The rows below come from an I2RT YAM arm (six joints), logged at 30 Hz.
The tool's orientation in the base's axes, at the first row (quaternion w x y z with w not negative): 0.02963 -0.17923 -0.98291 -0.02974
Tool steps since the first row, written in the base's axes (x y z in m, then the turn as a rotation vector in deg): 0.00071 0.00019 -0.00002 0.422 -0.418 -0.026; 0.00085 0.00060 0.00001 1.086 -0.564 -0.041; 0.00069 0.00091 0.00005 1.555 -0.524 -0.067; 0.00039 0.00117 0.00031 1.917 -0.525 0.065; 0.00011 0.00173 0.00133 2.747 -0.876 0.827; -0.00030 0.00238 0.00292 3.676 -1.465 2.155; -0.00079 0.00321 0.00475 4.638 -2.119 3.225; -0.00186 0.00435 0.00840 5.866 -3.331 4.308; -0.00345 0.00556 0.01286 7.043 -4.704 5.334; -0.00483 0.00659 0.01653 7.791 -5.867 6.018
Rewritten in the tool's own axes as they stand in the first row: -0.00060 0.00043 0.00000 -0.542 -0.242 -0.023; -0.00058 0.00086 -0.00001 -1.215 -0.144 -0.050; -0.00032 0.00110 -0.00002 -1.641 0.058 -0.043; 0.00007 0.00125 -0.00025 -1.970 0.192 -0.192; 0.00060 0.00172 -0.00121 -2.816 0.194 -1.015; 0.00132 0.00226 -0.00273 -3.798 0.036 -2.424; 0.00219 0.00295 -0.00447 -4.853 -0.183 -3.581; 0.00384 0.00381 -0.00798 -6.350 -0.828 -4.802; 0.00606 0.00459 -0.01227 -7.860 -1.644 -5.975; 0.00796 0.00524 -0.01579 -8.919 -2.433 -6.773
